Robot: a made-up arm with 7 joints. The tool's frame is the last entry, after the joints.
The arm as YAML. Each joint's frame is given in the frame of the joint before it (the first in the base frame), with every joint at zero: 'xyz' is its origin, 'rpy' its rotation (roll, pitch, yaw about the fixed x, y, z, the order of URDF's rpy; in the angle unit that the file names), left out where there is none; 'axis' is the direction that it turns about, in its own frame. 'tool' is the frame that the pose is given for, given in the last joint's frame.
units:
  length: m
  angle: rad
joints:
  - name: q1
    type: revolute
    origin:
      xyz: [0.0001, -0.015, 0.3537]
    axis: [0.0, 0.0, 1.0]
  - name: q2
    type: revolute
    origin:
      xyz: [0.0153, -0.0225, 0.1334]
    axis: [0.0, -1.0, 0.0]
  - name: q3
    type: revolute
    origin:
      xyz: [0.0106, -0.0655, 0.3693]
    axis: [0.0, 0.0, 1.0]
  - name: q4
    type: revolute
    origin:
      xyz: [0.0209, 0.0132, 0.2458]
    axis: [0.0, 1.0, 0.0]
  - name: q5
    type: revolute
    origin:
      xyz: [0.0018, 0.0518, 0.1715]
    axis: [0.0, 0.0, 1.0]
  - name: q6
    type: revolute
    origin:
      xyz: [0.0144, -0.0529, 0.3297]
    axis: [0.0, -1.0, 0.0]
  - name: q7
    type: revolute
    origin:
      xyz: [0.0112, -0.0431, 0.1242]
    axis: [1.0, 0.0, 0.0]
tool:
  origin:
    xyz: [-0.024, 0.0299, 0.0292]
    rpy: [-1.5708, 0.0, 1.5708]
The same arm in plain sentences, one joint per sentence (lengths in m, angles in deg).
The arm has seven revolute joints in a row. What follows holds with every joint at zero, and every direction is one of the base frame's.
Joint 1 is mounted 0.0001 m along +x and 0.015 m along -y and 0.3537 m along +z from the base frame's origin and rotates about +z.
Joint 2 is mounted 0.0153 m along +x and 0.0225 m along -y and 0.1334 m along +z from joint 1 and rotates about -y.
Joint 3 is mounted 0.0106 m along +x and 0.0655 m along -y and 0.3693 m along +z from joint 2 and rotates about +z.
Joint 4 is mounted 0.0209 m along +x and 0.0132 m along +y and 0.2458 m along +z from joint 3 and rotates about +y.
Joint 5 is mounted 0.0018 m along +x and 0.0518 m along +y and 0.1715 m along +z from joint 4 and rotates about +z.
Joint 6 is mounted 0.0144 m along +x and 0.0529 m along -y and 0.3297 m along +z from joint 5 and rotates about -y.
Joint 7 is mounted 0.0112 m along +x and 0.0431 m along -y and 0.1242 m along +z from joint 6 and rotates about +x.
The tool frame, which is the frame that the pose is given for, is mounted 0.024 m along -x and 0.0299 m along +y and 0.0292 m along +z from joint 7; its axes are the base frame's turned by roll -90, pitch 0 and yaw 90 deg (as in URDF: about the fixed x, then y, then z).

